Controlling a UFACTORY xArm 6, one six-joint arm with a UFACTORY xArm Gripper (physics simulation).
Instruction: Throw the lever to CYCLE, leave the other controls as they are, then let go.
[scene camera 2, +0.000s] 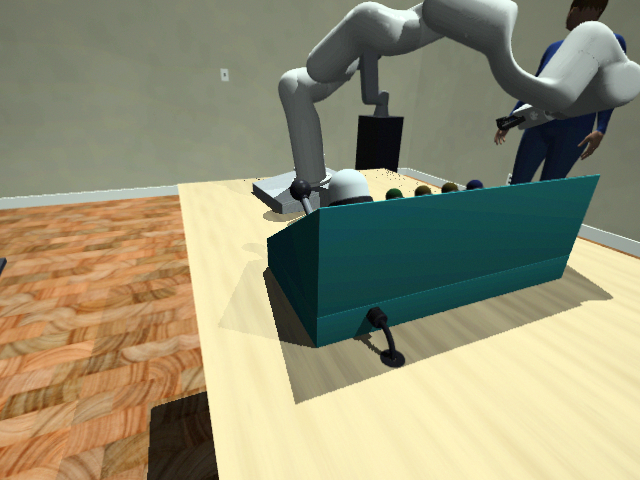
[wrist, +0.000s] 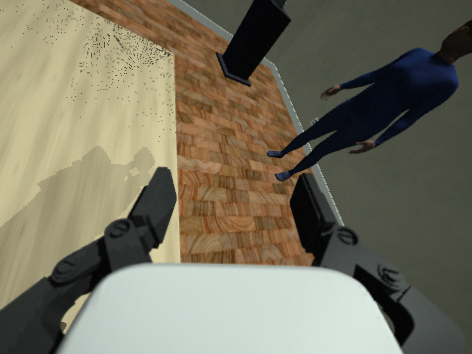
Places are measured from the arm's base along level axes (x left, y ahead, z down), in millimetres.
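Where they show: gripper, fingertip midpoint: (scene camera 2: 515, 114) (wrist: 234, 185); arm's base at its link origin: (scene camera 2: 312, 180).
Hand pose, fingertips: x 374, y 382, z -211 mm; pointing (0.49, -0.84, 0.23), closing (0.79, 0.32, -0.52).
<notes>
Things, the pixels of their top centre, and the offset from my fingertips. "*": a spot on its surface instead. Level surfaces: height alone.
- lever at its top centre: (scene camera 2: 300, 179) dx -617, dy -26, dz +103 mm
- white dome at a spot on its surface: (scene camera 2: 348, 186) * dx -672, dy +191, dz +57 mm
- green knob at a spot on its surface: (scene camera 2: 393, 193) * dx -601, dy +196, dz +75 mm
- blue knob at a spot on its surface: (scene camera 2: 474, 184) * dx -460, dy +217, dz +75 mm
- pale wooden table at its surface level: dz +268 mm
- black cable at a spot on its surface: (scene camera 2: 388, 338) * dx -651, dy +264, dz +241 mm
The lever (scene camera 2: 300, 189) has a black ball on a grey shaft and stands at the left end of the teal control box (scene camera 2: 439, 248) in scene camera 2. The box shows its back, so the CYCLE mark and the lever's setting are hidden. Other controls partly show over its top edge: a white dome (scene camera 2: 348, 186), a green knob (scene camera 2: 393, 193), two brownish-yellow knobs (scene camera 2: 422, 190) (scene camera 2: 449, 187) and a blue knob (scene camera 2: 474, 184). My gripper (scene camera 2: 505, 122) (wrist: 234, 185) is open and empty, high above and behind the box's right part, well apart from the lever.
The box stands on a pale wooden table (scene camera 2: 413, 423) (wrist: 45, 100), with a black cable (scene camera 2: 388, 338) at its back. A person in blue (scene camera 2: 555, 129) (wrist: 370, 105) stands beyond the table. A black pedestal (scene camera 2: 378, 142) (wrist: 255, 42) stands behind the arm's base.
</notes>
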